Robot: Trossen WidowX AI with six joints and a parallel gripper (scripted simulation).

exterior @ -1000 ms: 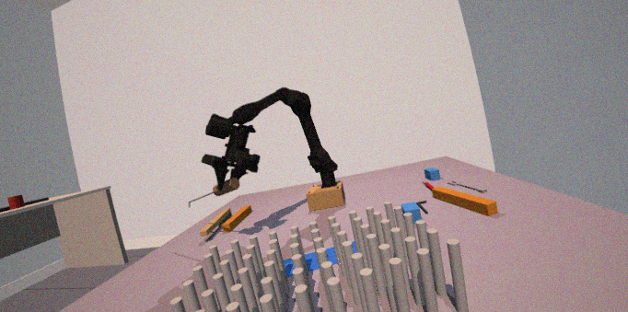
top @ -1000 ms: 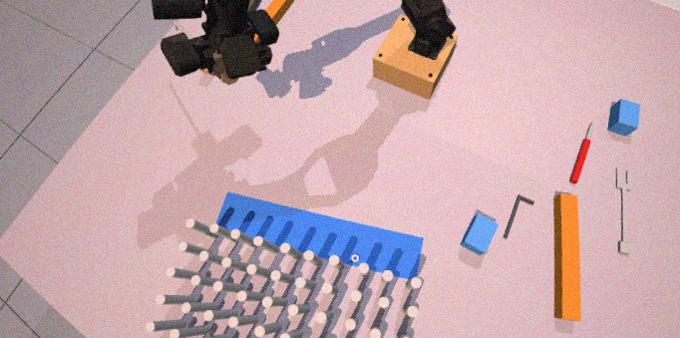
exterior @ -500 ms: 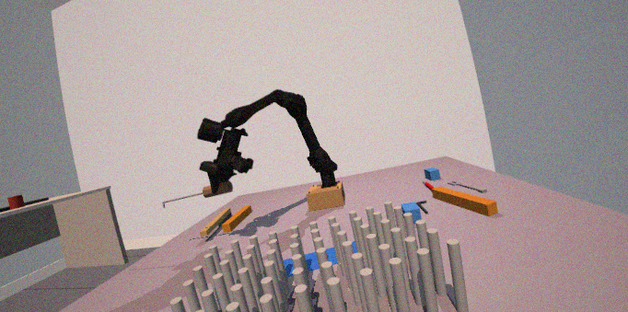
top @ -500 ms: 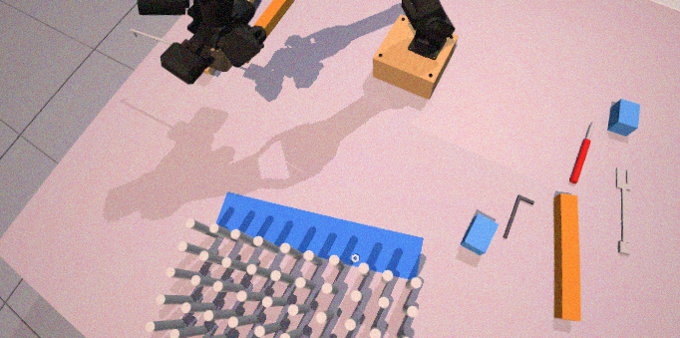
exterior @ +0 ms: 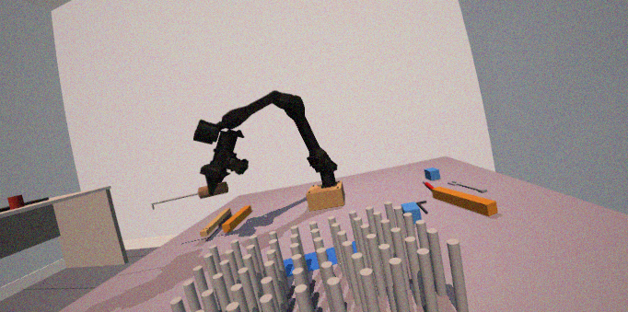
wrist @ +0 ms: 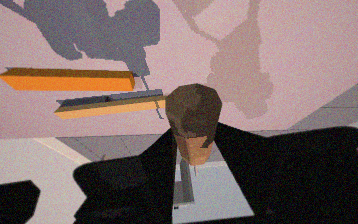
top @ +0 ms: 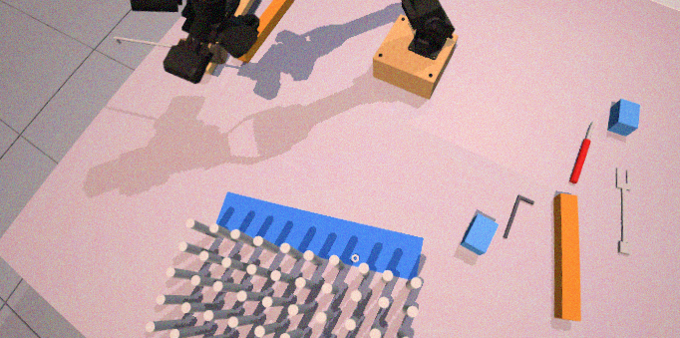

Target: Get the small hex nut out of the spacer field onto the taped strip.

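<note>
Now: the tool with brown wooden handle 30 mm ahead of my gripper tip and 100 mm to the right of it. Also, from my gripper tip: blue taped strip (170 mm ahead, 330 mm to the left, 170 mm below); then red screwdriver (260 mm behind, 730 mm to the left, 170 mm below); then black hex key (60 mm behind, 650 mm to the left, 170 mm below).
</note>
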